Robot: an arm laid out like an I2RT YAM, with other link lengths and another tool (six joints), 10 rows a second.
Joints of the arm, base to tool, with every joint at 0 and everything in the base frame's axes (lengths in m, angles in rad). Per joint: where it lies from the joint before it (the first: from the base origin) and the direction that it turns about. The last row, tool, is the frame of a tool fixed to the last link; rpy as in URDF.
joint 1: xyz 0 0 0.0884 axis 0 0 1
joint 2: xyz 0.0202 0.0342 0.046 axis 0 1 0
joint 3: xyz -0.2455 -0.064 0 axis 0 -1 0
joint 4: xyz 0.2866 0.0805 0.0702 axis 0 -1 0
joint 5: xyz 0.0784 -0.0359 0.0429 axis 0 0 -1
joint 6: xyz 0.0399 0 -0.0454 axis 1 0 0
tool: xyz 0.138 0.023 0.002 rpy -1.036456 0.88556 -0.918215
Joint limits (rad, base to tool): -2.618..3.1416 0..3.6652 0..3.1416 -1.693..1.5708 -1.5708..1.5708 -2.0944..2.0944
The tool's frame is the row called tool.
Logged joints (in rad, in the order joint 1, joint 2, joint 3, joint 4, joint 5, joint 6), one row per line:
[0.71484, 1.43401, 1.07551, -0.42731, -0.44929, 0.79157]
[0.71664, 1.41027, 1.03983, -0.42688, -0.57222, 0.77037]
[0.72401, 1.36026, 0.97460, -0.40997, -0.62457, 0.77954]
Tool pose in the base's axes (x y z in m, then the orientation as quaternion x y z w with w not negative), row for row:
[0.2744, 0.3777, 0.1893, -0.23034, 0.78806, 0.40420, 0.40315]
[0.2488, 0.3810, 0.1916, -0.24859, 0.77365, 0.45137, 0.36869]
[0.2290, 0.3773, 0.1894, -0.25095, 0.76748, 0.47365, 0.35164]
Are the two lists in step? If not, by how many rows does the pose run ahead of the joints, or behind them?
They are in step.
